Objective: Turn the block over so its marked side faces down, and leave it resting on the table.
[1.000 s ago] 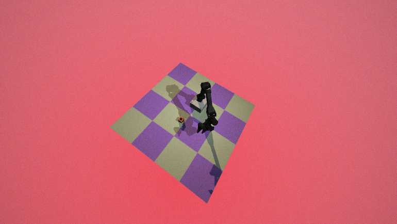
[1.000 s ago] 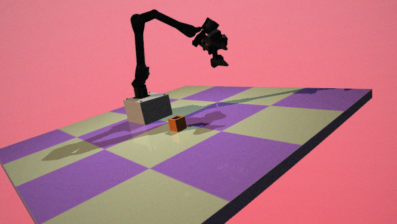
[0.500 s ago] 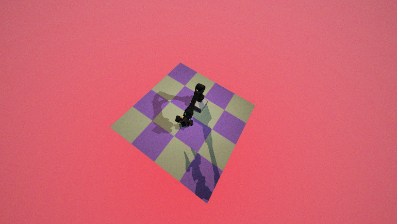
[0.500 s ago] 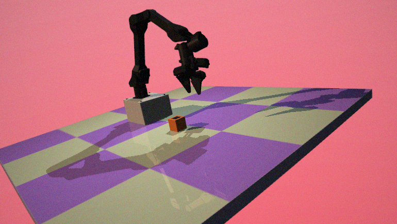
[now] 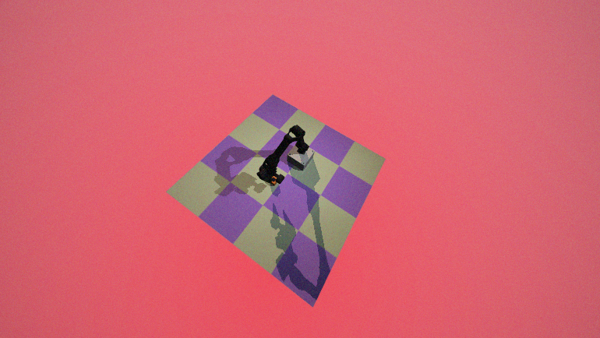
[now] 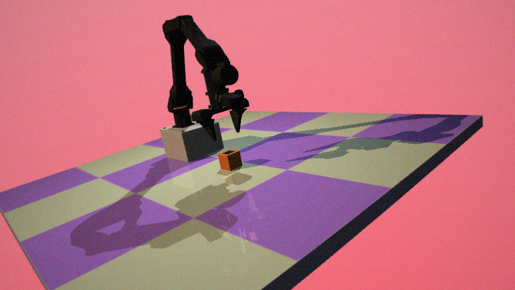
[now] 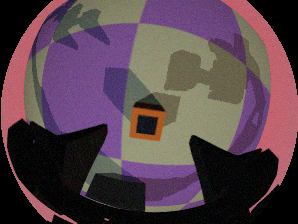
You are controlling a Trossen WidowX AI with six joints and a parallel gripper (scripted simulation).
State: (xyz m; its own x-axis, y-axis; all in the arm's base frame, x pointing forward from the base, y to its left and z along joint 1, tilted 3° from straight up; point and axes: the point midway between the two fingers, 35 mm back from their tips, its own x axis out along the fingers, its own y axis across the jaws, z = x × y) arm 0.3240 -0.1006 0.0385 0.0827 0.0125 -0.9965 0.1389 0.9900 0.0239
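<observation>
Right now the orange block is 70 mm below my gripper tip and 10 mm behind it.
</observation>
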